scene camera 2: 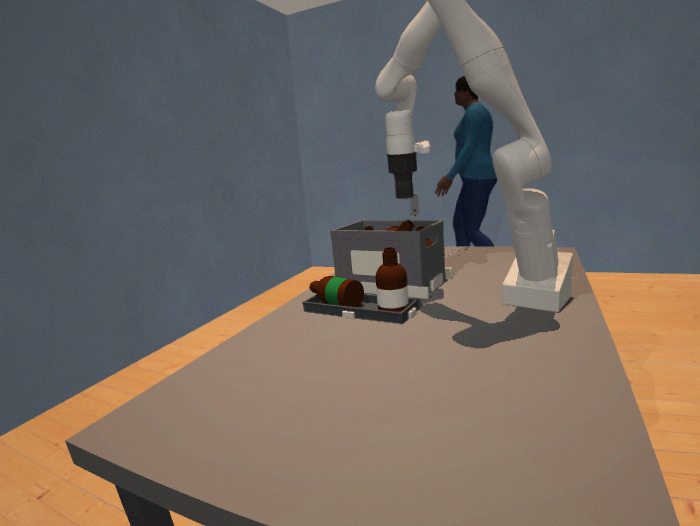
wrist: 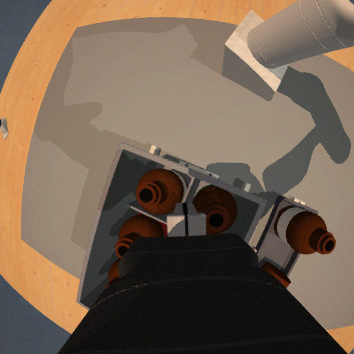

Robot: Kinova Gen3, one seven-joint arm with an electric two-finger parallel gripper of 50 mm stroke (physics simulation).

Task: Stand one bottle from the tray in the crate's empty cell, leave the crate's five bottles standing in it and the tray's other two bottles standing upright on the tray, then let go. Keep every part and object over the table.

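Pixels of known places: gripper, fingertip midpoint: (scene camera 2: 415, 217) (wrist: 184, 213); arm's base, origin of the base link: (scene camera 2: 537, 268) (wrist: 265, 47).
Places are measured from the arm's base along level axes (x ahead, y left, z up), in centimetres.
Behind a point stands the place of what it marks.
My gripper (scene camera 2: 414, 212) {x 33.1, y -1.4, z 11.7 cm} (wrist: 184, 213) {x 33.1, y -1.4, z 11.7 cm} is shut and empty, above the grey crate (scene camera 2: 407, 260) {x 32.2, y 6.5, z 1.7 cm} (wrist: 101, 220) {x 40.0, y -10.9, z 8.5 cm}. In the wrist view brown bottles show inside: one (wrist: 161, 190) {x 33.0, y -5.4, z 6.6 cm} near the upper wall, one (wrist: 216, 207) {x 31.8, y 1.7, z 7.2 cm} right of it, one (wrist: 141, 230) {x 40.2, y -6.1, z 4.2 cm} left of the fingertips, and part of another (wrist: 115, 273) {x 49.8, y -7.2, z 4.3 cm} lower left. The gripper body hides the rest. In the scene view a slanted brown bottle part (scene camera 2: 405, 225) {x 34.6, y 1.9, z 10.2 cm} rises above the rim. On the tray (scene camera 2: 370, 311) {x 32.7, y 25.4, z -5.9 cm} (wrist: 275, 246) {x 35.7, y 19.7, z -7.5 cm}, a white-labelled bottle (scene camera 2: 391, 279) {x 28.0, y 22.9, z 1.5 cm} (wrist: 305, 232) {x 29.8, y 17.3, z 3.8 cm} stands upright; a green-labelled bottle (scene camera 2: 337, 290) {x 42.6, y 24.3, z -2.2 cm} (wrist: 276, 275) {x 39.5, y 19.6, z -0.7 cm} lies on its side.
The tray stands close beside the crate. The white robot base (scene camera 2: 534, 288) {x -0.4, y 5.9, z -3.1 cm} (wrist: 257, 55) {x 4.4, y -0.9, z 1.5 cm} is on the table (scene camera 2: 362, 407) {x 14.8, y 56.8, z -8.1 cm} (wrist: 135, 95) {x 18.2, y -23.5, z -8.1 cm}, to the crate's right in the scene view. A person (scene camera 2: 475, 141) in a teal top is behind the table.
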